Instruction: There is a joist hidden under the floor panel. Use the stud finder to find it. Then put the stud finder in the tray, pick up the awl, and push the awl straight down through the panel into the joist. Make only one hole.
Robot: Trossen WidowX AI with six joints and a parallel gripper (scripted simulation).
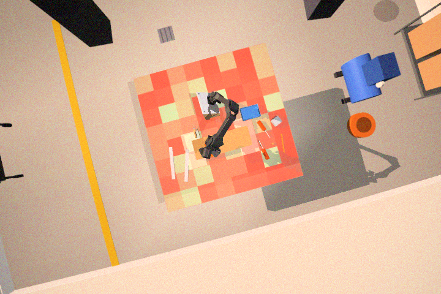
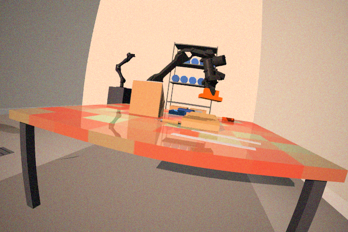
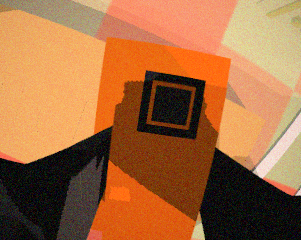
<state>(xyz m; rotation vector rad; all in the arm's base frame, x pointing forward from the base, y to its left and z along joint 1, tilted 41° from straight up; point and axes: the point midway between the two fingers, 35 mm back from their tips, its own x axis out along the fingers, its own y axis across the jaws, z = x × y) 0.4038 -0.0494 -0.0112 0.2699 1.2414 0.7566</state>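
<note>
The blue tray is 29 cm behind my gripper tip, 39 cm to the left of it and 15 cm below it. Also, from my gripper tip: orange stud finder (1 cm ahead, 2 cm above); grey block (17 cm behind, 61 cm to the left, 15 cm below); awl (21 cm behind, 15 cm to the right, 16 cm below).
</note>
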